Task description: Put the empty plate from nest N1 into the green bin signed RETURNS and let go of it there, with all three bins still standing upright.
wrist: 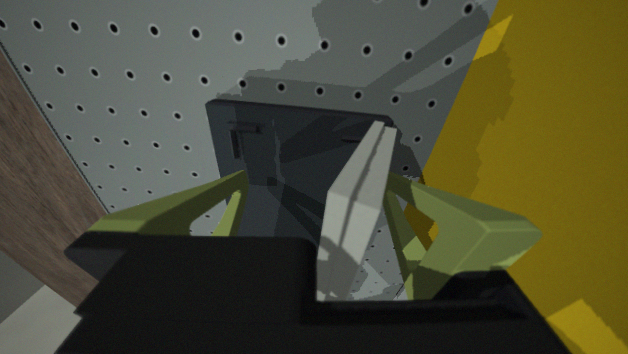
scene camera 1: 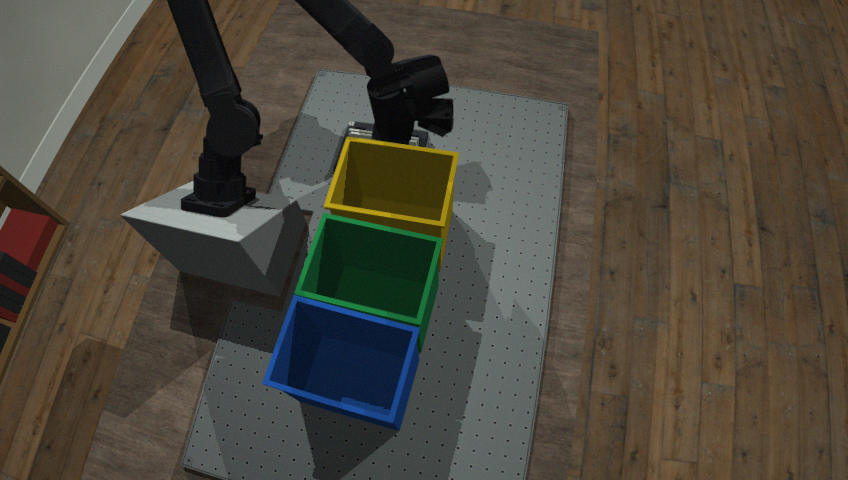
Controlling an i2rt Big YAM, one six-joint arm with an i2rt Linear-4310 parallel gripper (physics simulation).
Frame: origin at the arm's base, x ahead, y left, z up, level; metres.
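Seen in the pictures: gripper, fingertip midpoint: (wrist: 314, 177); arm's base, link origin: (scene camera 1: 219, 202).
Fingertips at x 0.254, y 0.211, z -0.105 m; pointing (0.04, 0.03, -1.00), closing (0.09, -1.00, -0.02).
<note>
Offsets run from my fingertips to a thing's top centre.
The pale plate {0.023 m back, 0.025 m right, 0.073 m up} (scene camera 1: 357, 132) (wrist: 350, 215) is tilted up steeply on its edge over the dark nest {0.038 m back, 0.012 m left, 0.006 m down} (wrist: 255, 165), beside the right finger in the wrist view. Its thin side faces the camera, and its lower end is partly hidden by the gripper body. My gripper (wrist: 314, 177) is open around the plate, with nothing clamped. Its fingertips are hidden in the scene view. The green bin {0.034 m ahead, 0.292 m right, 0.159 m up} (scene camera 1: 363, 309) stands upright between the other two bins, its visible inside empty; its sign does not show.
The yellow bin {0.034 m ahead, 0.148 m right, 0.159 m up} (scene camera 1: 392, 217) (wrist: 565, 175) stands upright close to the nest and the gripper's right finger. The blue bin {0.027 m ahead, 0.424 m right, 0.159 m up} (scene camera 1: 339, 405) stands upright on the other side of the green one. The arm's grey pedestal (scene camera 1: 202, 255) is left of the bins. A bookshelf (scene camera 1: 36, 279) is at far left.
</note>
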